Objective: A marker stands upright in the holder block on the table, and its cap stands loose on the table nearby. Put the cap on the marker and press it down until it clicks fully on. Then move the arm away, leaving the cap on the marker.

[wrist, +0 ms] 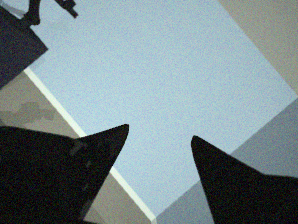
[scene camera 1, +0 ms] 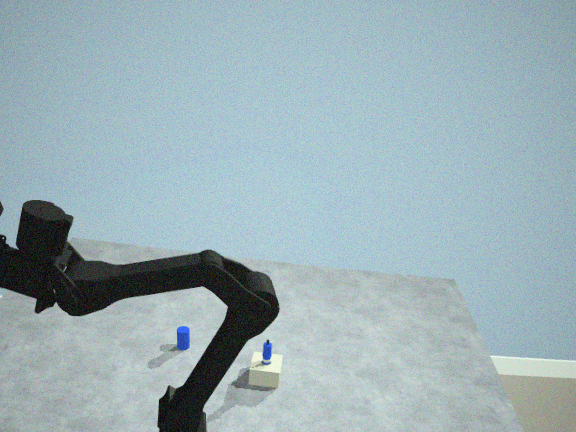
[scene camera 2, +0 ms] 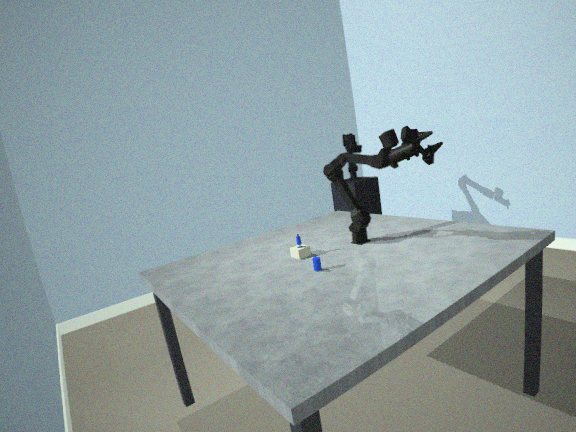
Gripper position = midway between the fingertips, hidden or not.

Note:
In view: the gripper (scene camera 2: 437, 137).
The gripper shows as well in the wrist view (wrist: 159, 133).

